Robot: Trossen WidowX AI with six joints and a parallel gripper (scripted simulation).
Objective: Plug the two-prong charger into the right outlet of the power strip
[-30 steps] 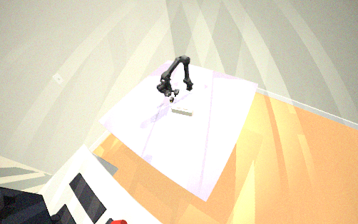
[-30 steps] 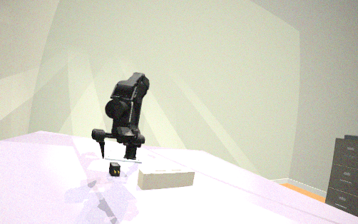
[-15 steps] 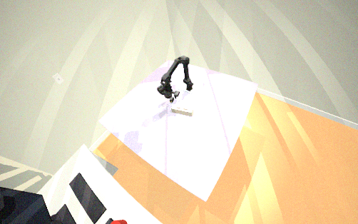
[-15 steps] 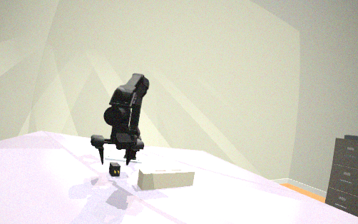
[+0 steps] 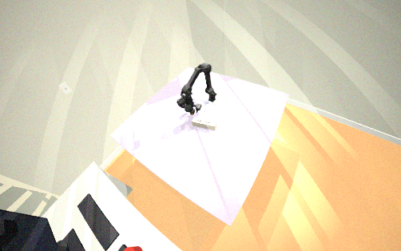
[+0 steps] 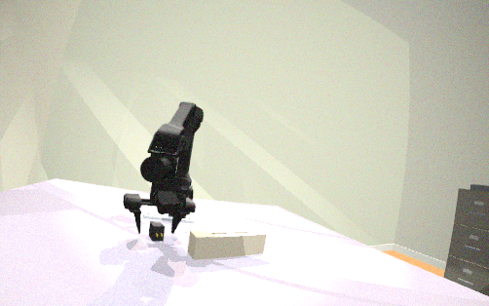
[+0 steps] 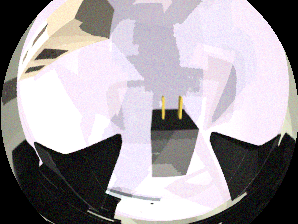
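My gripper tip is now 20 mm short of the two-prong charger, 10 mm to the right of it and 10 mm below it.
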